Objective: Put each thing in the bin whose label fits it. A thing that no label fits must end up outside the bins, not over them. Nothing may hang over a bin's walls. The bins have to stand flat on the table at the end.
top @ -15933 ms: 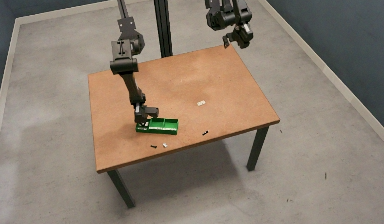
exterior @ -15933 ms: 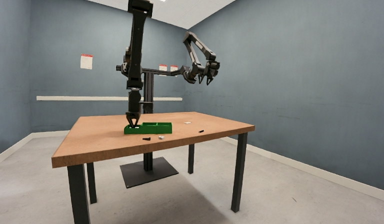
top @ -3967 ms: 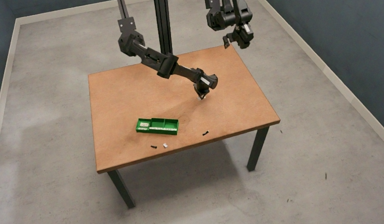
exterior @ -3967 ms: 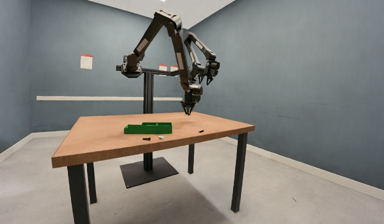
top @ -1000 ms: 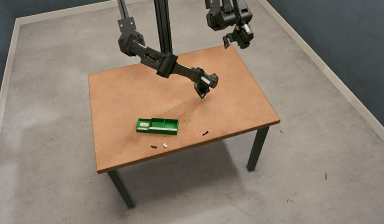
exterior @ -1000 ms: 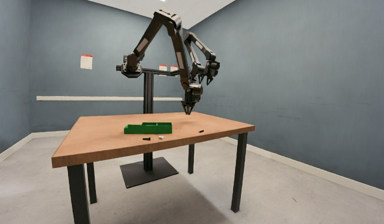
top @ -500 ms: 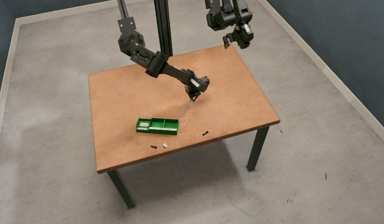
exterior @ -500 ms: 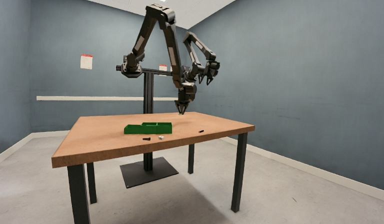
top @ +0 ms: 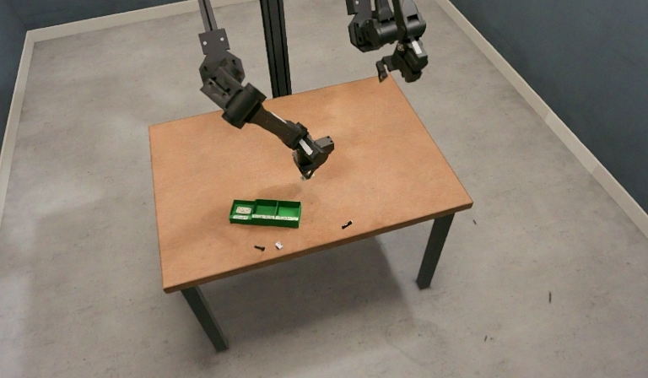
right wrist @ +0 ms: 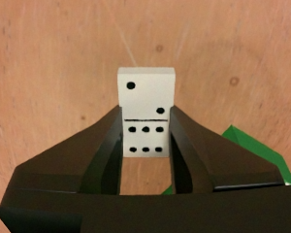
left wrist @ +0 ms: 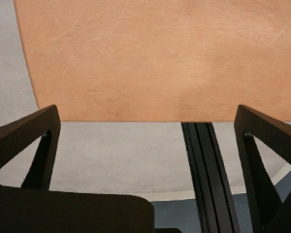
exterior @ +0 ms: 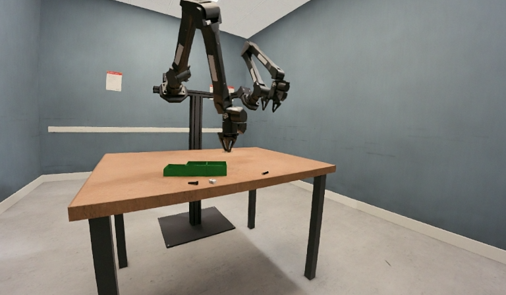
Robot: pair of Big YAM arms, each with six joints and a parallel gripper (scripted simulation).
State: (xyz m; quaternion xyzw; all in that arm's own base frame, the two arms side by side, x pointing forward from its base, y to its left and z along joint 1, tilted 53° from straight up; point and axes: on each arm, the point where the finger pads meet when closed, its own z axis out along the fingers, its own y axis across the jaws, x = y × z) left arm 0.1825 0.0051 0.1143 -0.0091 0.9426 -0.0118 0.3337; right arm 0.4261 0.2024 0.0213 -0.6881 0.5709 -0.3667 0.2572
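Right now the black bolt is 250 mm to the right of my right hand, 180 mm ahead of it and 70 mm below it. Round my right hand: green two-compartment bin (190 mm to the right, 60 mm below, 50 mm ahead).
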